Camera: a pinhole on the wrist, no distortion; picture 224 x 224 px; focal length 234.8 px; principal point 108.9 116.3 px. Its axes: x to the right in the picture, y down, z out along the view. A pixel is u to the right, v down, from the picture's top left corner.
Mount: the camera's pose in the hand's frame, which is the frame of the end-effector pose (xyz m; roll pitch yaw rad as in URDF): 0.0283 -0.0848 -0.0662 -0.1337 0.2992 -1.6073
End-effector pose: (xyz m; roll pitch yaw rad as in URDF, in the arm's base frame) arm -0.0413 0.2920 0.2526 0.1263 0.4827 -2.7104
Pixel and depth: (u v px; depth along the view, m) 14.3 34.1 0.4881
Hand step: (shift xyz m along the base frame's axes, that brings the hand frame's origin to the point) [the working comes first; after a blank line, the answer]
In the camera's frame: -0.1967 -0.1709 0.4881

-0.1795 0.0297 0.4479
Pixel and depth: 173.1 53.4 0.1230
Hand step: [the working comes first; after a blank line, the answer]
In the camera's frame: 0.0336 -0.0330 0.1230

-0.0842 0.1351 0.0176
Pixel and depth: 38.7 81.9 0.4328
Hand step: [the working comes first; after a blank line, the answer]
In the camera's frame: -0.1294 -0.0634 0.4328

-0.2346 0.0443 0.3219
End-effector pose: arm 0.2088 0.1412 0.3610 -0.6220 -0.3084 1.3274
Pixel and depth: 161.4 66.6 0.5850
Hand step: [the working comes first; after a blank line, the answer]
In the camera's frame: 0.1308 -0.1238 0.5850

-0.0106 -0.2124 0.5648
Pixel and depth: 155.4 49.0 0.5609
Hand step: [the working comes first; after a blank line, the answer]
In the camera's frame: 0.1111 -0.1608 0.5609

-0.0312 -0.2376 0.5291
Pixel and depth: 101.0 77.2 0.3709
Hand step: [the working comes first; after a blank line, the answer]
In the camera's frame: -0.0125 -0.0618 0.3709

-0.0457 -0.0847 0.3353
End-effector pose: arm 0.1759 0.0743 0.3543 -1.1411 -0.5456 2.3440
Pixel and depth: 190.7 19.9 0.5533
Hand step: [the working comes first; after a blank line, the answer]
In the camera's frame: 0.1928 -0.2272 0.5533

0.1386 -0.4429 0.4197
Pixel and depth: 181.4 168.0 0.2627
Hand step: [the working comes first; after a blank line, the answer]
In the camera's frame: 0.0811 0.0578 0.2627

0.0064 -0.0603 0.3001
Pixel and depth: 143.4 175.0 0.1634
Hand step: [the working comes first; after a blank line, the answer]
In the camera's frame: 0.0240 0.0408 0.1634

0.0073 -0.0137 0.1941
